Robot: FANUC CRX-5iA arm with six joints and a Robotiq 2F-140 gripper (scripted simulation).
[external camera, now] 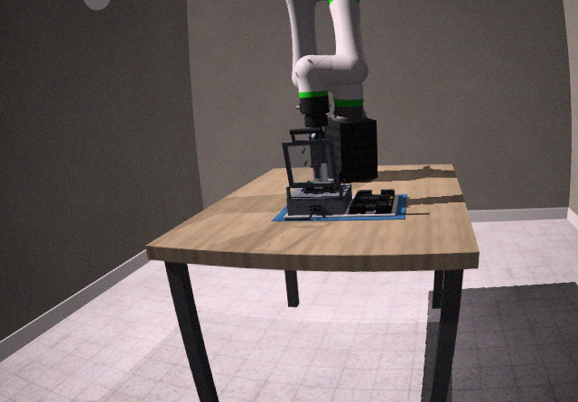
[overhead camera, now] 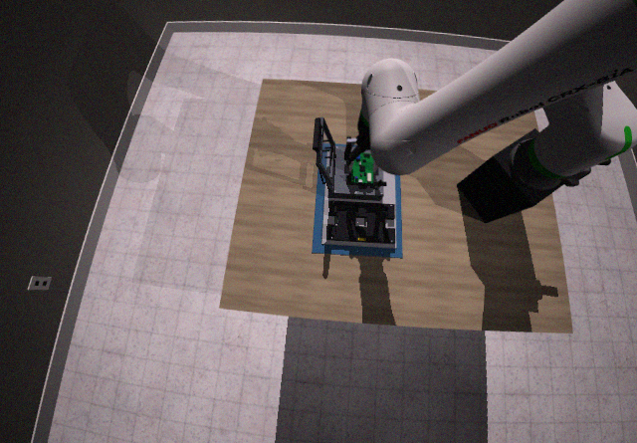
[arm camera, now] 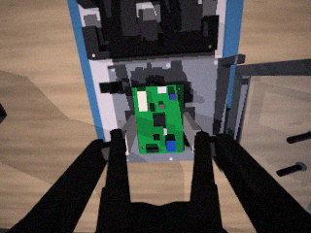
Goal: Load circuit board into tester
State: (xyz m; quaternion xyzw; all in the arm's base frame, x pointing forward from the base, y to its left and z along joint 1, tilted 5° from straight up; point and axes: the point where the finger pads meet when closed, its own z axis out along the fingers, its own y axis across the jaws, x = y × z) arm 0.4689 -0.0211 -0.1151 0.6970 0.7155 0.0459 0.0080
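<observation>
Now: hand 2 cm above the green circuit board. Round my hand: lid 12 cm ahead, 8 cm above; then tester 4 cm to the left, 3 cm ahead, 1 cm above.
</observation>
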